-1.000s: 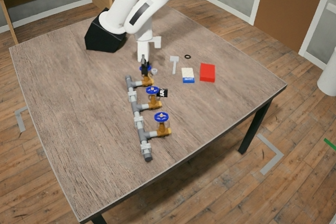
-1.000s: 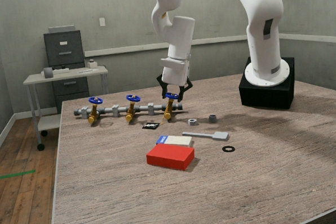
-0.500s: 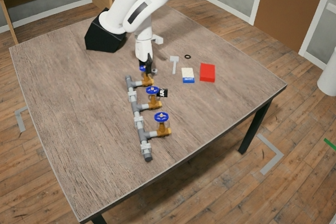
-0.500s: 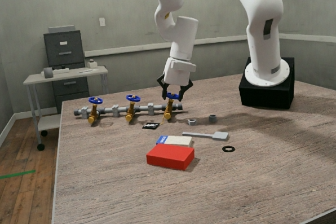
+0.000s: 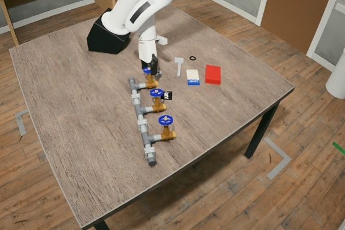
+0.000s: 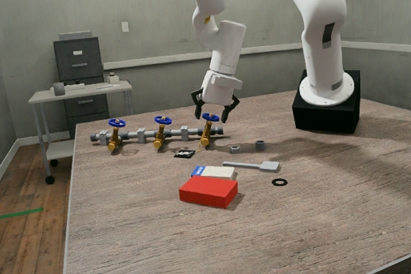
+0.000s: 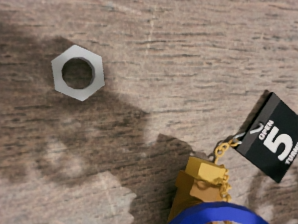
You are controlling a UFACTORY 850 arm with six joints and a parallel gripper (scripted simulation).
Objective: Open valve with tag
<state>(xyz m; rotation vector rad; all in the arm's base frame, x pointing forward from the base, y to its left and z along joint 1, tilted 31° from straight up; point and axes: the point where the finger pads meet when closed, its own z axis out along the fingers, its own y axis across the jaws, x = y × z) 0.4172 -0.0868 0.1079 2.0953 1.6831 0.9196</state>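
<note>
My gripper is now 5 cm past the grey hex nut, 9 cm to the right of it and 9 cm above it. From my hand the other things lie so: grey cap 13 cm behind, 9 cm to the left, 10 cm below; then grey t-shaped tool 5 cm behind, 23 cm to the left, 10 cm below; then black tag 10 cm ahead, 4 cm to the left, 10 cm below.
</note>
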